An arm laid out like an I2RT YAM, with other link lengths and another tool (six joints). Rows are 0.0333 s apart.
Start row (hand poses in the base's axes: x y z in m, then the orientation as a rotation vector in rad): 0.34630, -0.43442, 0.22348, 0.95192, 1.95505, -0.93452
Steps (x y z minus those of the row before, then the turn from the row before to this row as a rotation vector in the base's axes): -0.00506, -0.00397, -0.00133, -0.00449, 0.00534, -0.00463; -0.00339, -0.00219, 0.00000, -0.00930, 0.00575, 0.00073; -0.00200, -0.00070, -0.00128, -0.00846, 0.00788, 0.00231; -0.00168, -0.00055, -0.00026, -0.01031, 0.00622, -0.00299; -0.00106, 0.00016, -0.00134, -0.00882, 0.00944, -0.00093; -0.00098, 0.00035, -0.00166, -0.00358, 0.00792, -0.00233; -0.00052, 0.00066, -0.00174, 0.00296, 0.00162, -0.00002; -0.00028, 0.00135, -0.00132, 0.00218, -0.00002, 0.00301; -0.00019, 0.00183, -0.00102, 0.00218, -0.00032, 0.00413; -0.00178, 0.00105, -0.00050, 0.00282, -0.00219, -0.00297; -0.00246, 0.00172, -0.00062, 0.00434, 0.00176, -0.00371; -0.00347, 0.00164, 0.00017, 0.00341, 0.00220, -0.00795; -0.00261, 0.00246, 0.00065, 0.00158, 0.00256, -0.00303; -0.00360, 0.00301, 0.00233, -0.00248, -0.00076, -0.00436; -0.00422, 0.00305, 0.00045, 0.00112, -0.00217, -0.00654; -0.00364, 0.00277, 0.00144, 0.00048, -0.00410, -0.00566; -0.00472, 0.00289, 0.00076, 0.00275, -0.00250, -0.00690; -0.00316, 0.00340, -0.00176, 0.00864, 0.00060, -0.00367; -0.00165, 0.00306, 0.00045, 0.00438, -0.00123, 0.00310; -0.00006, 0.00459, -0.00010, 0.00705, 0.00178, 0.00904; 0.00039, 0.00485, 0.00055, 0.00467, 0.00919, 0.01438; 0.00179, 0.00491, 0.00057, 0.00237, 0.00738, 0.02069
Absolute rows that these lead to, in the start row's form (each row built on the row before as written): 0.34124, -0.43839, 0.22215, 0.95270, 1.95521, -0.94459; 0.33785, -0.44058, 0.22215, 0.94494, 1.95421, -0.95621; 0.33585, -0.44128, 0.22087, 0.93529, 1.95595, -0.96754; 0.33417, -0.44183, 0.22061, 0.93071, 1.95349, -0.98244; 0.33311, -0.44167, 0.21927, 0.92370, 1.95522, -0.99690; 0.33213, -0.44132, 0.21761, 0.92155, 1.95874, -1.00651; 0.33161, -0.44066, 0.21587, 0.92266, 1.96206, -1.00492; 0.33133, -0.43931, 0.21455, 0.92065, 1.96434, -1.00125; 0.33114, -0.43748, 0.21353, 0.91755, 1.96668, -0.99676; 0.32936, -0.43643, 0.21303, 0.92300, 1.96591, -0.99450; 0.32690, -0.43471, 0.21241, 0.92878, 1.96921, -0.99382; 0.32343, -0.43307, 0.21258, 0.93845, 1.97104, -0.99663; 0.32082, -0.43061, 0.21323, 0.94173, 1.97334, -0.99857; 0.31722, -0.42760, 0.21556, 0.94530, 1.96979, -1.00273; 0.31300, -0.42455, 0.21601, 0.95364, 1.96685, -1.00395; 0.30936, -0.42178, 0.21745, 0.96131, 1.96213, -1.00396; 0.30464, -0.41889, 0.21821, 0.97102, 1.95987, -1.00369; 0.30148, -0.41549, 0.21645, 0.97951, 1.96510, -0.99843; 0.29983, -0.41243, 0.21690, 0.97898, 1.96801, -0.99198; 0.29977, -0.40784, 0.21680, 0.97257, 1.97699, -0.98187; 0.30016, -0.40299, 0.21735, 0.95673, 1.99203, -0.97585; 0.30195, -0.39808, 0.21792, 0.93328, 2.00577, -0.96719
